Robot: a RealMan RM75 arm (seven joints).
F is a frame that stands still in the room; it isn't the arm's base.
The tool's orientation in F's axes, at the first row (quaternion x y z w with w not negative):
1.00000, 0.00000, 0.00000, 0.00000
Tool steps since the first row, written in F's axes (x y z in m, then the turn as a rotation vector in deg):
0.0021, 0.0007, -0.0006, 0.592, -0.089, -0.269
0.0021, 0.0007, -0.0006, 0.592, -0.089, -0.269
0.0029, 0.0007, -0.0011, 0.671, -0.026, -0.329
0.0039, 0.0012, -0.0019, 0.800, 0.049, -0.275
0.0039, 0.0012, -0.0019, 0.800, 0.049, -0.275
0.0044, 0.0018, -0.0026, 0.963, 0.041, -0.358
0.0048, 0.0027, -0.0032, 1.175, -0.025, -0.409
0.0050, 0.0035, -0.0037, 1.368, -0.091, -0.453
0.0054, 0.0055, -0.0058, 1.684, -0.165, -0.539
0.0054, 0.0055, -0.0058, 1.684, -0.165, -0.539
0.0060, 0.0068, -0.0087, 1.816, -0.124, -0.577
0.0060, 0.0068, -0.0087, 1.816, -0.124, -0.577
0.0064, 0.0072, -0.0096, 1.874, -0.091, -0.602
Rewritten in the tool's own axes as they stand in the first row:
0.0021, -0.0007, 0.0006, 0.592, 0.089, 0.269
0.0021, -0.0007, 0.0006, 0.592, 0.089, 0.269
0.0029, -0.0007, 0.0011, 0.671, 0.026, 0.329
0.0039, -0.0012, 0.0019, 0.800, -0.049, 0.275
0.0039, -0.0012, 0.0019, 0.800, -0.049, 0.275
0.0044, -0.0018, 0.0026, 0.963, -0.041, 0.358
0.0048, -0.0027, 0.0032, 1.175, 0.025, 0.409
0.0050, -0.0035, 0.0037, 1.368, 0.091, 0.453
0.0054, -0.0055, 0.0058, 1.684, 0.165, 0.539
0.0054, -0.0055, 0.0058, 1.684, 0.165, 0.539
0.0060, -0.0068, 0.0087, 1.816, 0.124, 0.577
0.0060, -0.0068, 0.0087, 1.816, 0.124, 0.577
0.0064, -0.0072, 0.0096, 1.874, 0.091, 0.602

